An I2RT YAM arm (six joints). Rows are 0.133 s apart.
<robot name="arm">
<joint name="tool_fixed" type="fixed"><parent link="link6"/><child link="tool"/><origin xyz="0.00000 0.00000 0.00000" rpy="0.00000 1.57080 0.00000"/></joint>
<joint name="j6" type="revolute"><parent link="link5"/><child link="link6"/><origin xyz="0.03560 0.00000 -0.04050" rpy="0.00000 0.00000 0.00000"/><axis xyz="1 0 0"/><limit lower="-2.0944" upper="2.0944"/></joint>
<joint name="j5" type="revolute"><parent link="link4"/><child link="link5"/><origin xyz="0.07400 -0.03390 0.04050" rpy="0.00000 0.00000 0.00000"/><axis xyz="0 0 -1"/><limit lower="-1.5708" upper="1.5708"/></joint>
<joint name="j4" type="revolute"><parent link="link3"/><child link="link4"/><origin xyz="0.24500 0.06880 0.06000" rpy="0.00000 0.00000 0.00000"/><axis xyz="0 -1 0"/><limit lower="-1.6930" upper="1.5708"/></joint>
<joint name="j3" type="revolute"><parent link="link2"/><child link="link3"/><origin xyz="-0.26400 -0.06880 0.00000" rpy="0.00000 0.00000 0.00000"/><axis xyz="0 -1 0"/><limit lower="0.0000" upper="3.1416"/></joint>
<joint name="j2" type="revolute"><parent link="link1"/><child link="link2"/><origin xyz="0.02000 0.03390 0.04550" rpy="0.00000 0.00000 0.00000"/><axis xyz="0 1 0"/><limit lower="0.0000" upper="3.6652"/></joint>
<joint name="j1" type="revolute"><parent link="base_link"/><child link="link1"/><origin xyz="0.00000 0.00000 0.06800" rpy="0.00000 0.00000 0.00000"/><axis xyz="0 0 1"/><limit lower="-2.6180" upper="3.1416"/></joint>
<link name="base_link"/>
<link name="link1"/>
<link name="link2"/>
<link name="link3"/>
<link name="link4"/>
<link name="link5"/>
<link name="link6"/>
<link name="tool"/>
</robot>
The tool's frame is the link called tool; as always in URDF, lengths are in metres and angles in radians.
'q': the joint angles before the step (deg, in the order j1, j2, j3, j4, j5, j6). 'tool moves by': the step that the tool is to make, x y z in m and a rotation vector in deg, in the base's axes. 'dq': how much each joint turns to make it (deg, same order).
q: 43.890 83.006 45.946 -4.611 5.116 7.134
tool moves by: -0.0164 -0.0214 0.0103 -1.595 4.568 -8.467
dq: -0.272 -6.089 -0.696 -10.729 4.464 7.219
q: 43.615 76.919 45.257 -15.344 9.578 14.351
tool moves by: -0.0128 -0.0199 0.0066 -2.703 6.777 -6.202
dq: -1.109 -3.789 1.016 -12.614 1.154 5.713
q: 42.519 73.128 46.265 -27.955 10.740 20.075
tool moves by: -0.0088 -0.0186 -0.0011 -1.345 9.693 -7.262
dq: -2.224 -1.253 1.040 -11.672 -2.095 7.182
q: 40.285 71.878 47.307 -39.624 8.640 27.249
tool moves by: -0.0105 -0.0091 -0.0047 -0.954 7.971 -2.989
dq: -0.546 -0.329 -0.054 -7.484 -3.144 3.950
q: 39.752 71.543 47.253 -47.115 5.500 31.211
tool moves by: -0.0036 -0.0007 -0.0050 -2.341 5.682 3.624
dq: 0.017 1.825 0.788 -4.616 -2.745 -2.979
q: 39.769 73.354 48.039 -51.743 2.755 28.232
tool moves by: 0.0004 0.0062 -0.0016 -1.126 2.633 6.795
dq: 0.846 2.205 1.441 -1.803 -2.025 -5.659
